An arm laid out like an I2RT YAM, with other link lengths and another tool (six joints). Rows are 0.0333 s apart.
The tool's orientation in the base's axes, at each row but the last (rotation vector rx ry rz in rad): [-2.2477, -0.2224, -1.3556]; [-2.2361, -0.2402, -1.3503]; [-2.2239, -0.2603, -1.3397]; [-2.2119, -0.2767, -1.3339]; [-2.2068, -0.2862, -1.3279]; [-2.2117, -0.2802, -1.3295]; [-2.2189, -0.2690, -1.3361]
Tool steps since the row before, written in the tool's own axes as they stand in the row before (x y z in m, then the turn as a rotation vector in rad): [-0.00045, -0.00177, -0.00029, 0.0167, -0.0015, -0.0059]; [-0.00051, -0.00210, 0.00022, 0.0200, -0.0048, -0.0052]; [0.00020, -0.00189, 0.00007, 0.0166, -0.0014, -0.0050]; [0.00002, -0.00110, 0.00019, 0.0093, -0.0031, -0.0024]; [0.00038, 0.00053, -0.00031, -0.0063, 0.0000, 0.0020]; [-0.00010, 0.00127, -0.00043, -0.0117, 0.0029, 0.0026]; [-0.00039, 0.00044, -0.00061, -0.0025, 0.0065, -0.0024]
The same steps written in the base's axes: [-0.00113, 0.00143, 0.00031, 0.0030, -0.0036, 0.0172]; [-0.00092, 0.00196, 0.00018, 0.0038, -0.0007, 0.0209]; [-0.00064, 0.00161, 0.00078, 0.0037, -0.0032, 0.0167]; [-0.00032, 0.00102, 0.00032, 0.0014, 0.0004, 0.0100]; [0.00019, -0.00065, 0.00026, -0.0016, 0.0017, -0.0062]; [0.00018, -0.00128, -0.00036, -0.0025, 0.0001, -0.0121]; [-0.00047, -0.00066, -0.00026, -0.0003, -0.0065, -0.0035]
